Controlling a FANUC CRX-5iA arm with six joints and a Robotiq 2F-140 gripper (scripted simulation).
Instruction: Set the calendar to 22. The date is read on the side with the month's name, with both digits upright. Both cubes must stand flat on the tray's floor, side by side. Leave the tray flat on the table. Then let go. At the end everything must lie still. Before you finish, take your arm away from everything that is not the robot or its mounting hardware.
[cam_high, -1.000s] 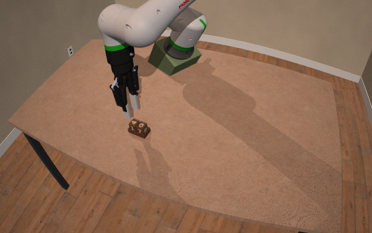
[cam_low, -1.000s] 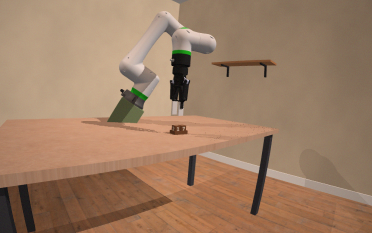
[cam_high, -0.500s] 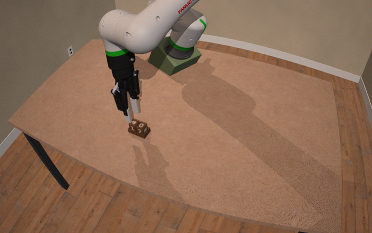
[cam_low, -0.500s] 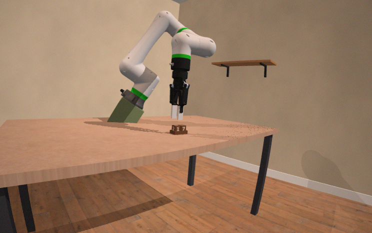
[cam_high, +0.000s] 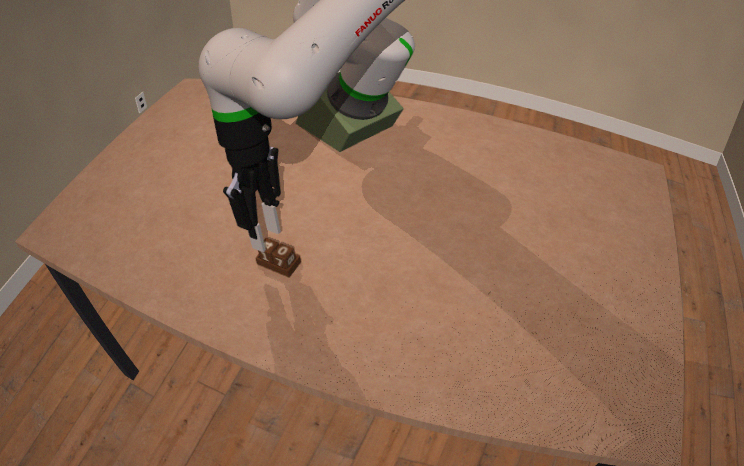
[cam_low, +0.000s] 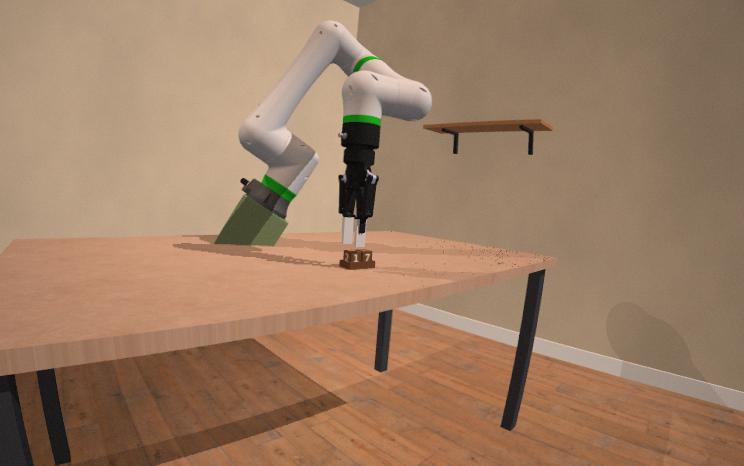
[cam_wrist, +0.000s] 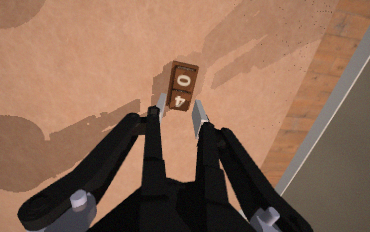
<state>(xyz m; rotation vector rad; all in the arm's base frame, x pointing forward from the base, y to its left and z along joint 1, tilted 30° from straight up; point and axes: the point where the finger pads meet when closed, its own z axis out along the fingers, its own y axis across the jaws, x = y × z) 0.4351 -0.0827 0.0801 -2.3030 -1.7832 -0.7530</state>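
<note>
My gripper is now 60 mm above the digit cube, 30 mm to the right of it and 10 mm short of it. The rest, counted from my hand: tray 80 mm below, 20 mm to the left.
</note>
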